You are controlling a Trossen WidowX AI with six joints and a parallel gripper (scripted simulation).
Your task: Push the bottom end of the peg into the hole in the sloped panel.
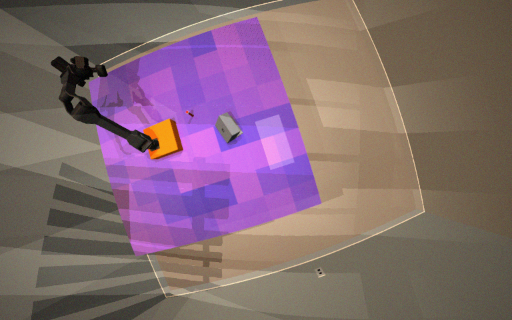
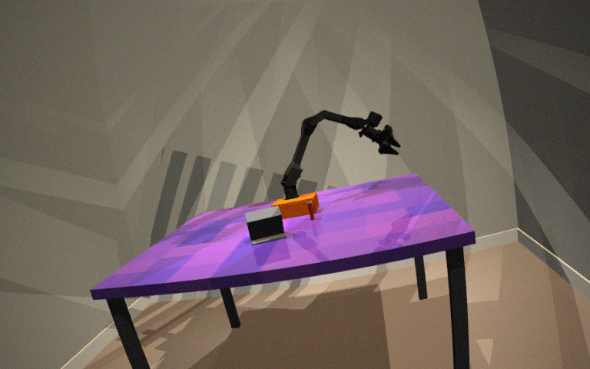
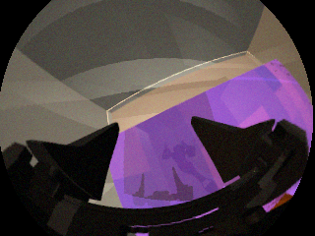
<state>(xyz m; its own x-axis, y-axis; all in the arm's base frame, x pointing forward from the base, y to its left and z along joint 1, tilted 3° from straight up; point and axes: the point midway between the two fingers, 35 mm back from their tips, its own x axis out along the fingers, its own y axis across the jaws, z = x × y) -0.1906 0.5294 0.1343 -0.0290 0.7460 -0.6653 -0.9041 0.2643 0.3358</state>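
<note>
My gripper tip is 45 cm short of the dark red peg, 45 cm to the left of it and 11 cm above it. From my gripper tip the other things lie so: grey sloped panel: 64 cm ahead, 60 cm to the right, 12 cm below.
</note>
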